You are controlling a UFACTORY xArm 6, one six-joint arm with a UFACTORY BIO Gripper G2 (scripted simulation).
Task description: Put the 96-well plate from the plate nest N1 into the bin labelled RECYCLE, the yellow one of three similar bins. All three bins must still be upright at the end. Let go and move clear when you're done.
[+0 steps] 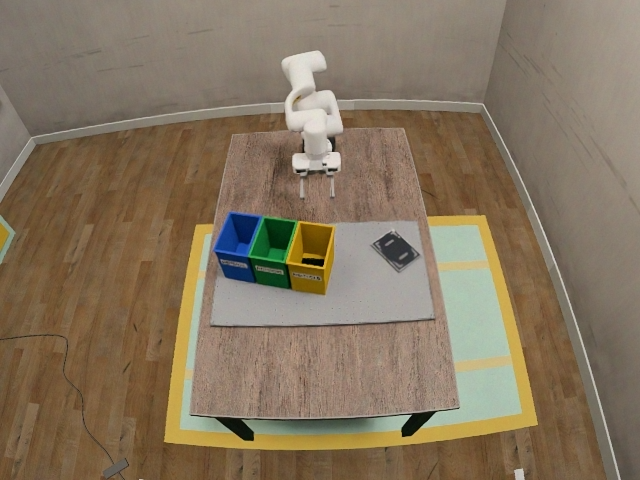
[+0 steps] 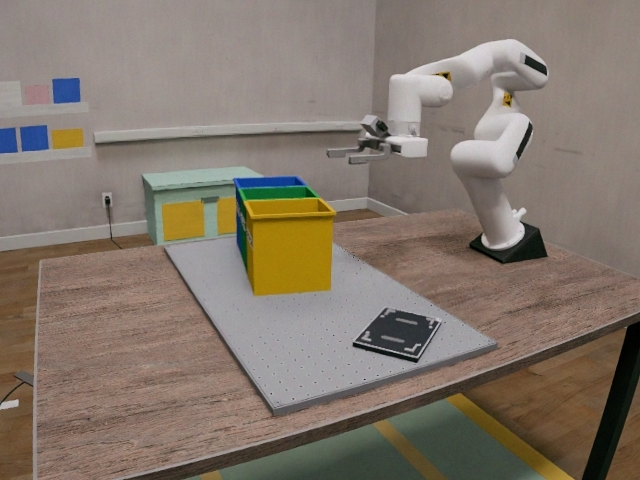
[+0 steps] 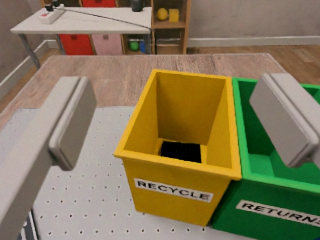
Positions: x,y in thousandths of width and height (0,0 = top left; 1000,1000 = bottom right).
Scene:
yellow recycle bin: image 1 487,501; image 2 451,528; image 3 545,444

